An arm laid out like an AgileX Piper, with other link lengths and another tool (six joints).
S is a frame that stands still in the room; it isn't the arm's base.
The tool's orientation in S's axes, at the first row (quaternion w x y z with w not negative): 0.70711 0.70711 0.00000 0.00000
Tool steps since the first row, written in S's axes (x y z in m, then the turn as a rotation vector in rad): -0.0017 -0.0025 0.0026 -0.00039 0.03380 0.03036; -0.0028 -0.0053 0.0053 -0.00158 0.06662 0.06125; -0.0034 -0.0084 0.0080 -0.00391 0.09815 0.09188; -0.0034 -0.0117 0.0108 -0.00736 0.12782 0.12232; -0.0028 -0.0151 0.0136 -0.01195 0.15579 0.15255; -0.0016 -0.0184 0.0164 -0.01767 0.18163 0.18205; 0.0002 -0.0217 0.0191 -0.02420 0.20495 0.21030; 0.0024 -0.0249 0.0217 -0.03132 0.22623 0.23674; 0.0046 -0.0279 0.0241 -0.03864 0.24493 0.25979
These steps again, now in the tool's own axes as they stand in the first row. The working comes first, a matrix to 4 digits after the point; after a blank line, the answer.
The tool's axes in the first row as the columns of a matrix, in S's axes (used below as rounded here):
1.0000 0.0000 0.0000
0.0000 0.0000 -1.0000
0.0000 1.0000 0.0000

-0.0017 0.0026 0.0025 -0.00039 0.03036 -0.03380; -0.0028 0.0053 0.0053 -0.00158 0.06125 -0.06662; -0.0034 0.0080 0.0084 -0.00391 0.09188 -0.09815; -0.0034 0.0108 0.0117 -0.00736 0.12232 -0.12782; -0.0028 0.0136 0.0151 -0.01195 0.15255 -0.15579; -0.0016 0.0164 0.0184 -0.01767 0.18205 -0.18163; 0.0002 0.0191 0.0217 -0.02420 0.21030 -0.20495; 0.0024 0.0217 0.0249 -0.03132 0.23674 -0.22623; 0.0046 0.0241 0.0279 -0.03864 0.25979 -0.24493
